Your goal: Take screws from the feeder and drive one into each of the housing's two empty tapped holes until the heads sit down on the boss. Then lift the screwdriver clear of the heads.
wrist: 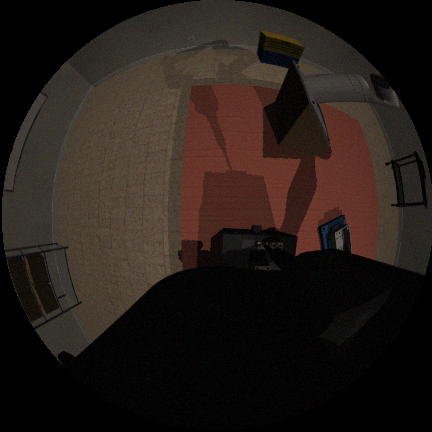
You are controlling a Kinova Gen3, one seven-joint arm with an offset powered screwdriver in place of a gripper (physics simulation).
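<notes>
The screw feeder (227, 245), a dark box with small light metal parts on its top, stands at the lower middle of the wrist view. The screwdriver (267, 246) is a dark, narrow shape reaching in from the large black tool body, with its tip over the feeder's top. Whether it touches the feeder or carries a screw is too dark to tell. The housing (342, 237) is a light grey part on a blue plate (326, 236), to the right of the feeder. The black tool body hides its lower end. The two tapped holes cannot be made out.
The red table top (245, 125) carries several shadows. A tilted dark panel (305, 132) stands at the upper right beside a grey cylinder (335, 89). A yellow and blue box (280, 49) is behind them. A black frame stands at the far right, and a shelf rack at the left.
</notes>
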